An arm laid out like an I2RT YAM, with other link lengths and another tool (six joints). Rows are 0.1 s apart.
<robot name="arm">
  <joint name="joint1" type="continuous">
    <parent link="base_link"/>
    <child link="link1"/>
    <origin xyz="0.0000 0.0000 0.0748" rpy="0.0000 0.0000 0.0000"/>
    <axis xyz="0 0 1"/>
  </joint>
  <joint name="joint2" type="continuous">
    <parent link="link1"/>
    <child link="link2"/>
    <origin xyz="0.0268 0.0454 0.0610" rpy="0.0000 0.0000 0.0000"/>
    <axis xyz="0 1 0"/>
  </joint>
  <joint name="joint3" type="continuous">
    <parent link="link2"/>
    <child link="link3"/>
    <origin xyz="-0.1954 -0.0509 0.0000" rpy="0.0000 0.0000 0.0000"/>
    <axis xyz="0 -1 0"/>
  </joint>
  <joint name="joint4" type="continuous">
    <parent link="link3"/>
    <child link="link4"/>
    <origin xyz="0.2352 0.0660 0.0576" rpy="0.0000 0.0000 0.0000"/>
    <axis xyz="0 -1 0"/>
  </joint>
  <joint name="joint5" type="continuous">
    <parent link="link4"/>
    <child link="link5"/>
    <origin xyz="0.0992 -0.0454 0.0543" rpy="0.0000 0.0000 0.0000"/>
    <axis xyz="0 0 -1"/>
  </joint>
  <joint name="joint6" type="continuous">
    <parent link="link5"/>
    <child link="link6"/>
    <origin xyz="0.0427 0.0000 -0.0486" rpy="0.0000 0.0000 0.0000"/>
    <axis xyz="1 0 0"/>
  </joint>
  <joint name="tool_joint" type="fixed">
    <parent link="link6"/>
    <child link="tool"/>
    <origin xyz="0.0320 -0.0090 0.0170" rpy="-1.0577 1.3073 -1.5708"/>
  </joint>
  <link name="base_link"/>
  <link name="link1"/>
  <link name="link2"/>
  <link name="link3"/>
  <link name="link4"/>
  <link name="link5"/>
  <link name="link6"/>
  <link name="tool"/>
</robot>
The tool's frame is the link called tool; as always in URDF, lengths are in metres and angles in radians. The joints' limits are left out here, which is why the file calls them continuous.
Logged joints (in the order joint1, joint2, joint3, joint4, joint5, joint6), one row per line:
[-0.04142 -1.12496 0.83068 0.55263 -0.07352 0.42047]
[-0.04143 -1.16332 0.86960 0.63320 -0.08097 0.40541]
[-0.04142 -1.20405 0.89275 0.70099 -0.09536 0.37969]
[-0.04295 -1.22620 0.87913 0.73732 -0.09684 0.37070]
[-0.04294 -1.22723 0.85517 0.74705 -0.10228 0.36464]
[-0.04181 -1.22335 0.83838 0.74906 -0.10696 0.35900]
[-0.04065 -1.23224 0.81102 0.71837 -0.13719 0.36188]
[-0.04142 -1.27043 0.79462 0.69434 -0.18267 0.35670]
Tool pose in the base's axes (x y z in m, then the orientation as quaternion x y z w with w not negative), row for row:
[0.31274 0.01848 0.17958 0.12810 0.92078 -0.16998 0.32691]
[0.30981 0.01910 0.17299 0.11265 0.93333 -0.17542 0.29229]
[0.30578 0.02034 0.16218 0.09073 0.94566 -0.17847 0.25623]
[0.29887 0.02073 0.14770 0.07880 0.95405 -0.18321 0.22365]
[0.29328 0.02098 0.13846 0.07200 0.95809 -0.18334 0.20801]
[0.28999 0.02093 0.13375 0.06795 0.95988 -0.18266 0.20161]
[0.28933 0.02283 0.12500 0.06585 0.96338 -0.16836 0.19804]
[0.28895 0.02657 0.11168 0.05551 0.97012 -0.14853 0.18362]
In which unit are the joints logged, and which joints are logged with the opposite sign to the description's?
The joints are logged in radians. Opposite sign: joint1, joint2, joint4.
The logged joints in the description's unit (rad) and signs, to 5 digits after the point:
[0.04142 1.12496 0.83068 -0.55263 -0.07352 0.42047]
[0.04143 1.16332 0.86960 -0.63320 -0.08097 0.40541]
[0.04142 1.20405 0.89275 -0.70099 -0.09536 0.37969]
[0.04295 1.22620 0.87913 -0.73732 -0.09684 0.37070]
[0.04294 1.22723 0.85517 -0.74705 -0.10228 0.36464]
[0.04181 1.22335 0.83838 -0.74906 -0.10696 0.35900]
[0.04065 1.23224 0.81102 -0.71837 -0.13719 0.36188]
[0.04142 1.27043 0.79462 -0.69434 -0.18267 0.35670]

